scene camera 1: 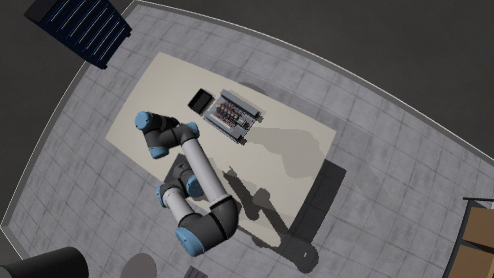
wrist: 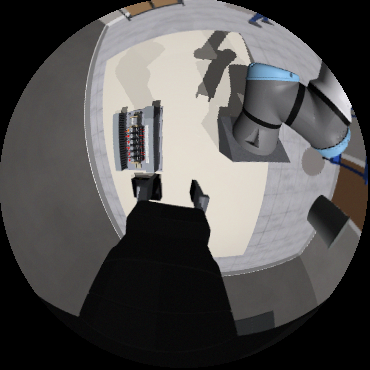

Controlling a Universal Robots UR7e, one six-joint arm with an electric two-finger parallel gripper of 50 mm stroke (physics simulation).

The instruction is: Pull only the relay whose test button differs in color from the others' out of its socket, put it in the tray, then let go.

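Pixels of known places: gripper, between the fingertips: (wrist: 174, 182); arm's base, origin of its link: (scene camera 1: 184, 173) (wrist: 254, 135).
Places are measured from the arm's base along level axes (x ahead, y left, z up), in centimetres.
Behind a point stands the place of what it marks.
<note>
A row of small relays with red and dark parts (scene camera 1: 229, 112) (wrist: 135, 144) sits in sockets on a grey panel assembly (scene camera 1: 240, 104) (wrist: 152, 135). The relays are too small to tell which test button differs in color. A black tray (scene camera 1: 201, 101) {x 50.8, y 16.3, z -16.2 cm} (wrist: 136, 187) lies beside one end of the panel; in the wrist view a finger partly covers it. My gripper (wrist: 174, 182) {x 22.6, y 4.4, z 19.0 cm} is open and empty, high above the table. In the wrist view its left finger overlaps the tray and its right finger is over bare table. In the scene view the fingers are hard to make out.
The panel has raised grey ducts (scene camera 1: 222, 126) (wrist: 119, 142) along both sides of the relay row. The arm (scene camera 1: 204, 170) {x 9.0, y -24.5, z 44.9 cm} (wrist: 262, 107) {x 2.7, y -6.4, z 12.5 cm} rises from a dark base plate at the edge of the pale table (scene camera 1: 150, 85) {x 50.9, y 67.3, z -16.5 cm} (wrist: 185, 100) {x 19.9, y -20.5, z -16.5 cm}. A dark blue cabinet (scene camera 1: 82, 30) stands beyond the table.
</note>
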